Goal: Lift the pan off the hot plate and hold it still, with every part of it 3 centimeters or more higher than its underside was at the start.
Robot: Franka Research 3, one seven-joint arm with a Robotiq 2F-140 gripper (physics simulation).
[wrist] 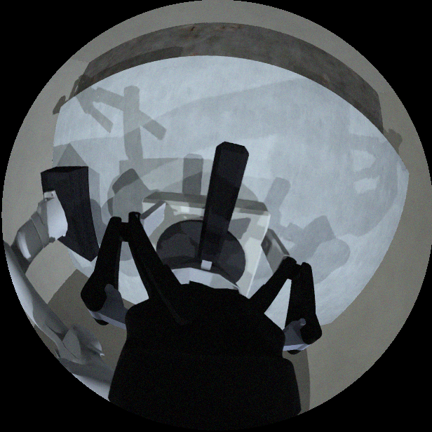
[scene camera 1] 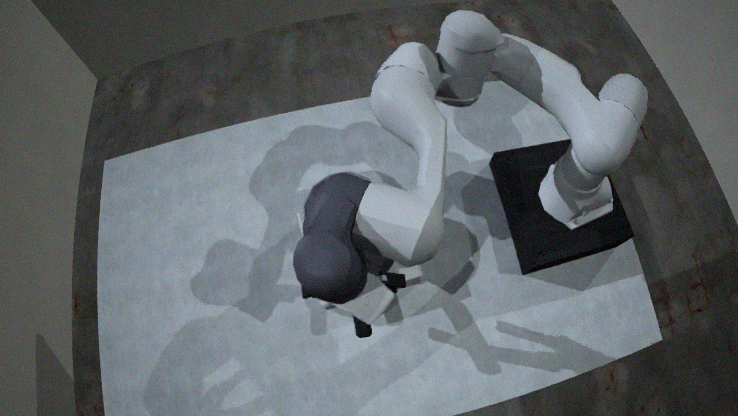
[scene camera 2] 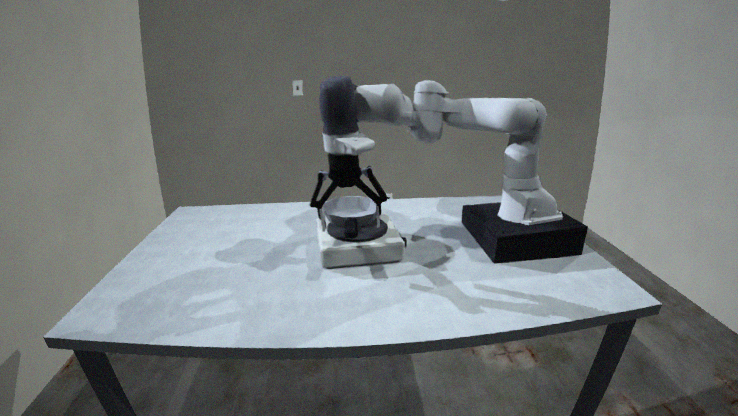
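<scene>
The pan [scene camera 2: 350,210] [wrist: 205,276], a pale bowl with a black handle [scene camera 1: 363,327] [scene camera 2: 350,227] [wrist: 225,185], sits upright on the black disc of the cream hot plate [scene camera 2: 361,255] [wrist: 258,225]. In the scene camera 2 view the handle points toward the camera. My gripper [scene camera 2: 351,219] [wrist: 215,224] points down and is wide open and empty. Its fingers show left and right of the pan in that view; in the wrist view the fingertips stand well apart on either side of the handle's line. In the scene camera 1 view the arm hides most of the pan and hot plate.
The arm's base stands on a black block [scene camera 1: 516,206] [scene camera 2: 540,245] [wrist: 75,210] at the right of the white table [scene camera 1: 155,232] [scene camera 2: 206,315] [wrist: 225,110]. Arm shadows cross the table top. A wall socket [scene camera 2: 297,87] is on the back wall.
</scene>
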